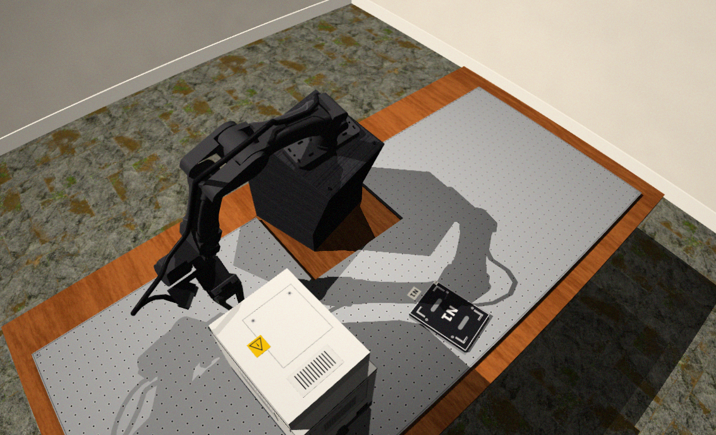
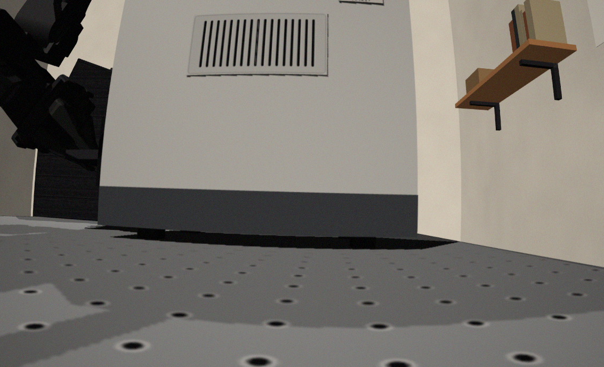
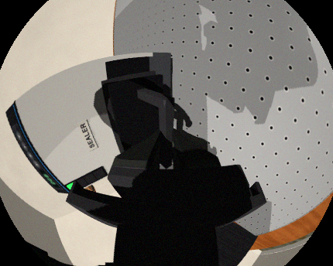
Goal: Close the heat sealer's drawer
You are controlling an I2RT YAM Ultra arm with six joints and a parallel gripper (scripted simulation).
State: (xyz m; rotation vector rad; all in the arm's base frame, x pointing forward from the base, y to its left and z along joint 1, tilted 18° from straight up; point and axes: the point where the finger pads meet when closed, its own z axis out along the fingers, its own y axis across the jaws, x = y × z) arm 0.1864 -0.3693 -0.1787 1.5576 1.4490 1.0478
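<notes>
The sealer drawer is 110 mm ahead of my hand and 10 mm below it.
</notes>
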